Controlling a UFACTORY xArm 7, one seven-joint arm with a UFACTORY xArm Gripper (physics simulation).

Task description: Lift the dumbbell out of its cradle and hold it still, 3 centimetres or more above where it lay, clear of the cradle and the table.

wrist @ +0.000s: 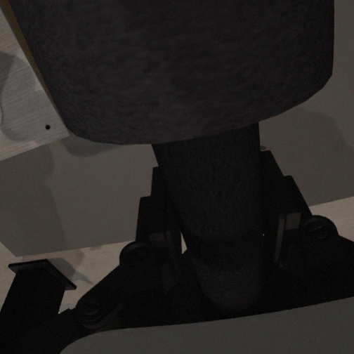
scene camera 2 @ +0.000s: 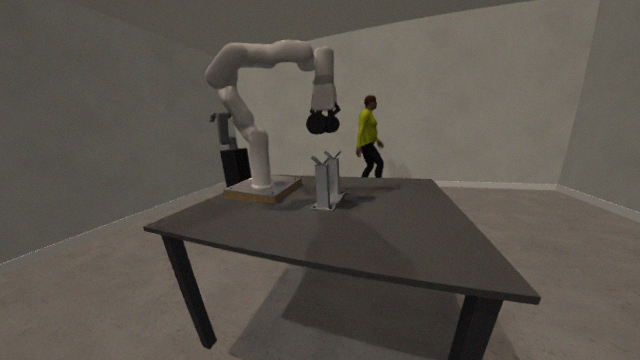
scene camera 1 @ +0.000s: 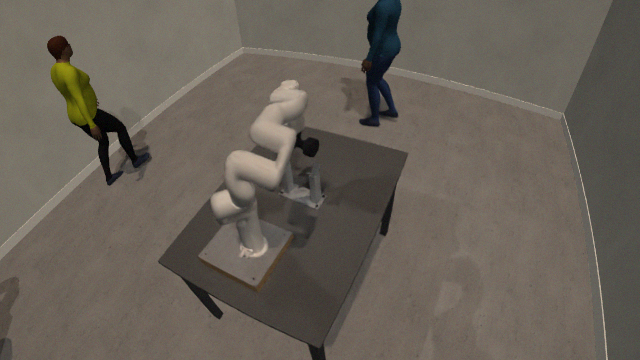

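Note:
A black dumbbell hangs in the air above its cradle, with a visible gap between them in scene camera 2. The grey metal cradle stands upright on the dark table, and its V-shaped tops are empty. My gripper points down and is shut on the dumbbell's handle, with a finger on each side of it in the wrist view. In scene camera 1 the arm hides the gripper's fingers and part of the dumbbell.
The arm's base plate sits on the table beside the cradle. A person in yellow and a person in blue stand on the floor away from the table. A second, grey arm stands on a black pedestal behind.

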